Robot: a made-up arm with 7 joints.
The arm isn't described. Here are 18 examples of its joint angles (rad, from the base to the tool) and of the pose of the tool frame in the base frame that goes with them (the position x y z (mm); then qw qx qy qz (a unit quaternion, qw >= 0)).
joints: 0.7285 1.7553 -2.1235 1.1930 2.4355 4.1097 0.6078
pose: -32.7 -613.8 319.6 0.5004 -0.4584 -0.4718 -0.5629
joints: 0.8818 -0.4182 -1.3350 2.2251 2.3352 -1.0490 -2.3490
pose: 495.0 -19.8 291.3 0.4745 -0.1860 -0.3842 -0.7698
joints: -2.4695 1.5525 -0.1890 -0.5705 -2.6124 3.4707 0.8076
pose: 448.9 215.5 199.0 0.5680 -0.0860 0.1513 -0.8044
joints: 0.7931 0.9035 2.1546 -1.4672 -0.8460 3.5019 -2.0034
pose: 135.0 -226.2 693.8 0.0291 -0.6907 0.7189 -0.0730
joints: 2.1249 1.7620 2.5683 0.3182 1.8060 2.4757 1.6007
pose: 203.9 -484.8 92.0 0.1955 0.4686 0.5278 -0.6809
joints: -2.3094 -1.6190 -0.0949 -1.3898 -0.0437 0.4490 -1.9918
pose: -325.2 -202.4 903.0 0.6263 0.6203 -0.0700 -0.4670
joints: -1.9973 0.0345 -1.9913 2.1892 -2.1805 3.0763 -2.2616
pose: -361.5 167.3 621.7 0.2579 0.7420 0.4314 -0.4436
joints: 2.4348 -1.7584 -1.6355 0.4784 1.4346 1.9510 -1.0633
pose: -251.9 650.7 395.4 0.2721 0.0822 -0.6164 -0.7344
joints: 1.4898 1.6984 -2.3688 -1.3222 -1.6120 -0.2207 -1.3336
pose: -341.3 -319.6 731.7 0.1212 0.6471 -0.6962 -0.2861
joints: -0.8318 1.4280 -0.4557 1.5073 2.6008 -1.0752 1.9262
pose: -274.8 187.7 951.9 0.4157 -0.9059 0.0515 -0.0619
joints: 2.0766 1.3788 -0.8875 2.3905 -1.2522 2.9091 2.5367
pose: 328.4 -4.5 657.6 0.9086 -0.0570 -0.1532 0.3843
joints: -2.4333 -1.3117 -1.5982 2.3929 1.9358 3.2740 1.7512
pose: -171.8 106.0 310.8 0.9614 0.0203 0.2744 -0.0035
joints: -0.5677 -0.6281 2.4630 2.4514 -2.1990 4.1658 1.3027
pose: -43.4 187.6 705.0 0.5070 0.4372 -0.4709 0.5745
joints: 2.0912 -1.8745 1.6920 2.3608 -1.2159 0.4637 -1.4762
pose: -402.4 -159.6 467.6 0.3834 0.8793 -0.1959 0.2035
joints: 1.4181 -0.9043 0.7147 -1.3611 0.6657 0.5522 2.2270
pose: 491.2 73.3 907.1 0.7085 -0.1259 0.0399 0.6933
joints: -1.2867 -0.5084 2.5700 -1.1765 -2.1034 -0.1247 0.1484
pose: -257.3 -649.9 513.6 0.3106 -0.5277 0.7578 -0.2255
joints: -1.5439 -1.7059 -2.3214 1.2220 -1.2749 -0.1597 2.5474
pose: -379.1 -670.1 649.4 0.9199 -0.1468 0.3629 -0.0251
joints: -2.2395 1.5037 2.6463 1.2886 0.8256 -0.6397 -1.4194
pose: 344.7 167.2 -87.3 0.4159 -0.5235 -0.4513 0.5910
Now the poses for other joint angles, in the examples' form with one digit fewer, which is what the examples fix.
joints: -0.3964 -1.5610 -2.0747 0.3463 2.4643 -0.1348 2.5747
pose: 612 -639 356 0.137 0.035 0.978 0.154
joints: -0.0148 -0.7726 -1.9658 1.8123 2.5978 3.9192 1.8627
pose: 220 -432 524 0.319 -0.619 0.511 0.504
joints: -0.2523 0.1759 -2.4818 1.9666 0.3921 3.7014 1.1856
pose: -278 -106 463 0.754 -0.200 0.090 0.620
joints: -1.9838 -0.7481 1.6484 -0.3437 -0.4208 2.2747 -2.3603
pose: -473 -251 763 0.850 0.023 -0.491 -0.187
